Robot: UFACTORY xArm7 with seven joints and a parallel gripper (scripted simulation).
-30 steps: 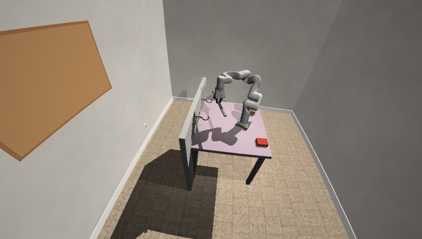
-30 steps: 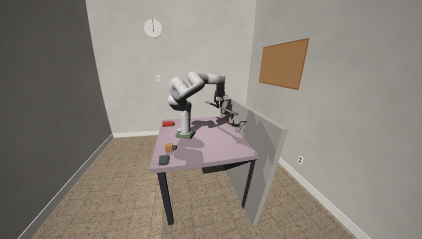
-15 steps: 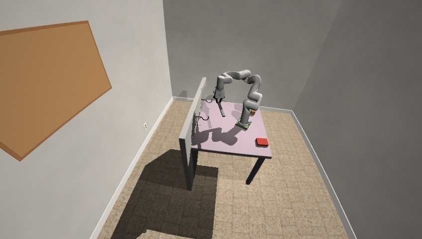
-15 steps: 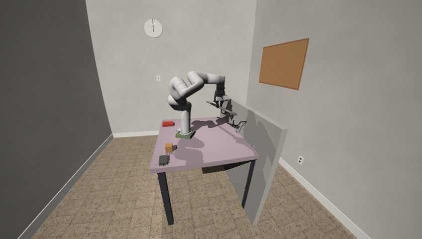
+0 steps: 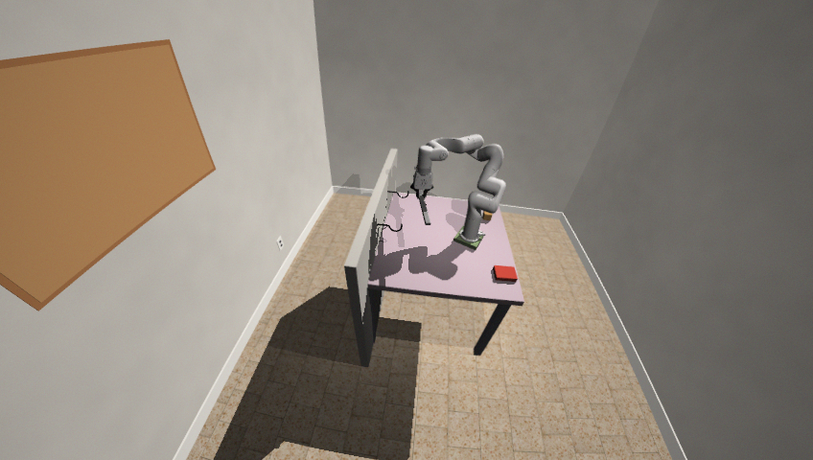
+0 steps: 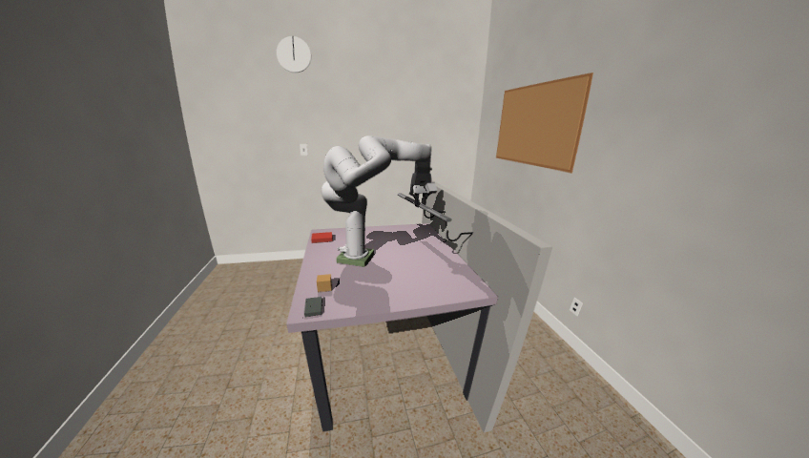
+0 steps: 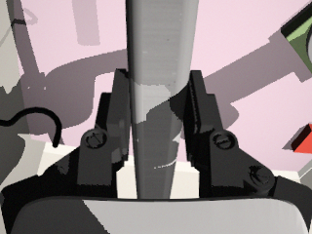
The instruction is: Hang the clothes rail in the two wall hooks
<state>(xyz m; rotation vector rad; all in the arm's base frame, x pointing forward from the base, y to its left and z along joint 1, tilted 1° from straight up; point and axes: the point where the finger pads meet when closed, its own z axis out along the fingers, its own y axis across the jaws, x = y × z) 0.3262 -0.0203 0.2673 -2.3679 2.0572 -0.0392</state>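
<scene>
My hand is 1 cm above the grey clothes rail. The rest, counted from my hand: grey wall panel 24 cm ahead, 2 cm to the right, 51 cm below; orange cube 50 cm behind, 21 cm to the right, 26 cm below; red block 50 cm behind, 31 cm to the left, 27 cm below.
</scene>
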